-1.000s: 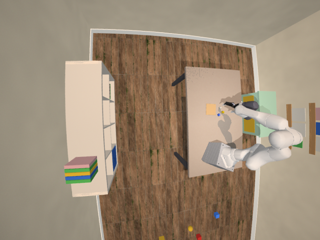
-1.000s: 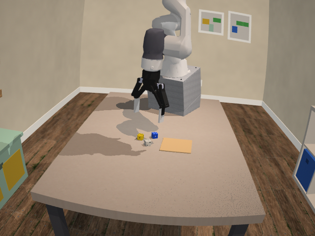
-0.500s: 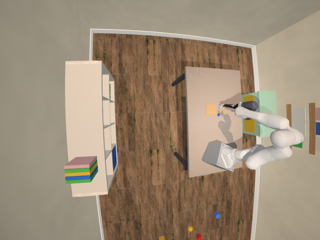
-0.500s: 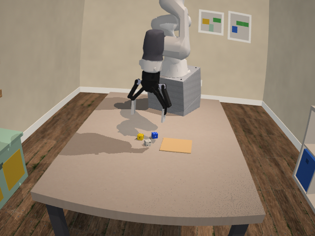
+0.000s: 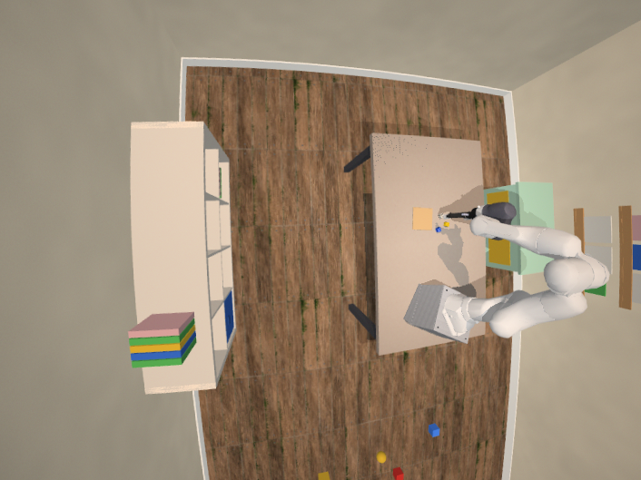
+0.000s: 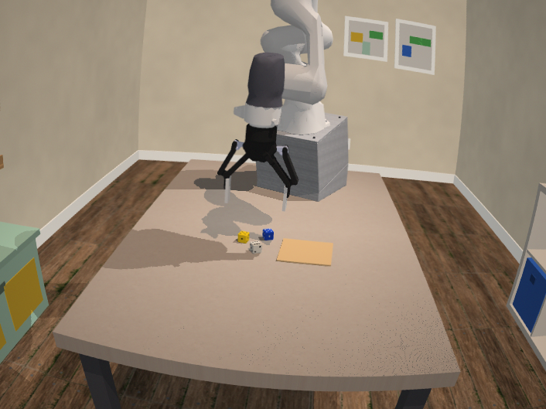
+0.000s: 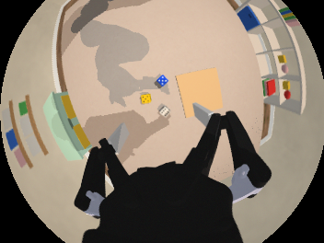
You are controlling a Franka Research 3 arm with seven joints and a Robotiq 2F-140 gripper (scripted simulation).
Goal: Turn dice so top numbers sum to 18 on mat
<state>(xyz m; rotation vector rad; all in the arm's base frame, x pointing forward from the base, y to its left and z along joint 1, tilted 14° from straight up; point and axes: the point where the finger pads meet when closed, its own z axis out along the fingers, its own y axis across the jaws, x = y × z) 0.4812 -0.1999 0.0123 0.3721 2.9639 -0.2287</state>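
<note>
The white die lies 12 cm below my hand and 2 cm ahead of it. From my hand the other things lie so: blue die: 12 cm below, 7 cm behind, 5 cm to the left; then yellow die: 12 cm below, 5 cm behind, 2 cm to the right; then mat: 14 cm to the left, 13 cm below, 2 cm ahead.
</note>
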